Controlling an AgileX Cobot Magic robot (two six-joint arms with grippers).
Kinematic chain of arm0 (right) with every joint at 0, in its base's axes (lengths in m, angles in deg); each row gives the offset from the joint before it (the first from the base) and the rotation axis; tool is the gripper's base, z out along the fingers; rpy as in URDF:
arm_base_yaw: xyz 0 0 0.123 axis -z
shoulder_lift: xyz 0 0 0 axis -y
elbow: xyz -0.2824 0 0.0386 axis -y
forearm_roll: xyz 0.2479 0 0.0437 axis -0.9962 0 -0.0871
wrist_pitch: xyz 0 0 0 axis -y
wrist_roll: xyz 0.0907 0 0.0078 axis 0.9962 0 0.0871
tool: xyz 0 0 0 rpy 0 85 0
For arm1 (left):
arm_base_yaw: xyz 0 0 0.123 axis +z
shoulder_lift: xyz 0 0 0 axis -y
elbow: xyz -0.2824 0 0.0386 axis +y
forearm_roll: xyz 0.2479 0 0.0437 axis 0.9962 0 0.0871
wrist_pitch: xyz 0 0 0 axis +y
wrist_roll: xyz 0.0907 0 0.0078 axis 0.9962 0 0.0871
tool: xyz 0 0 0 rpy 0 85 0
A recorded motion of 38 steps. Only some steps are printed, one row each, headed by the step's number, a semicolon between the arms.
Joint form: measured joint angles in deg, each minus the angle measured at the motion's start. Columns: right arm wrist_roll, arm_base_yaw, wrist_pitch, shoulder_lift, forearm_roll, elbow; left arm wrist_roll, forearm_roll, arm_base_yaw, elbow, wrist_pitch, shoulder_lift.
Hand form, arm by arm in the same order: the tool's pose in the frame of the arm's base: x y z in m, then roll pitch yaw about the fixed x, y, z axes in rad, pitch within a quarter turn. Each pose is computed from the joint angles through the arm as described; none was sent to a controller.
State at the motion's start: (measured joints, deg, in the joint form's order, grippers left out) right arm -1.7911 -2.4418 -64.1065 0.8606 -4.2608 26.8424; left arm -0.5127 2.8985 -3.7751 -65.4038 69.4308 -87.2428
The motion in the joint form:
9: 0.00 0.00 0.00 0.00 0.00 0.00; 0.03 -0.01 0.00 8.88 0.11 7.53
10: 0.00 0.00 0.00 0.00 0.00 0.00; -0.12 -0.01 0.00 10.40 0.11 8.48
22: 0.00 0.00 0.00 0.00 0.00 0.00; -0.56 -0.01 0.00 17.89 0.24 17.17
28: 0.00 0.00 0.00 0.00 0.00 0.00; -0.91 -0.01 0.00 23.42 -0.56 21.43
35: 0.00 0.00 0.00 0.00 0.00 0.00; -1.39 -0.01 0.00 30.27 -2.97 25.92
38: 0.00 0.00 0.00 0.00 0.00 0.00; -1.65 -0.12 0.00 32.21 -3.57 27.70
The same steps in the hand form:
9: -0.0065 0.0058 0.2639 3.0726 1.0237 -3.1014; 0.2359 -0.0113 0.2594 3.0940 0.0396 3.0665
10: -0.0065 0.0058 0.2639 3.0726 1.0237 -3.1014; 0.2297 -0.0108 0.2567 3.0942 0.0298 3.0691
22: -0.0065 0.0058 0.2639 3.0726 1.0237 -3.1014; 0.1899 -0.0082 0.2561 3.0944 0.0488 3.0769
28: -0.0065 0.0058 0.2639 3.0726 1.0237 -3.1014; 0.1674 -0.0068 0.2454 3.0948 0.0409 3.0823
35: -0.0065 0.0058 0.2639 3.0726 1.0237 -3.1014; 0.1437 -0.0053 0.2282 3.0959 0.0421 3.0888
38: -0.0065 0.0058 0.2639 3.0726 1.0237 -3.1014; 0.1360 -0.0049 0.2243 3.0982 0.0499 3.0936

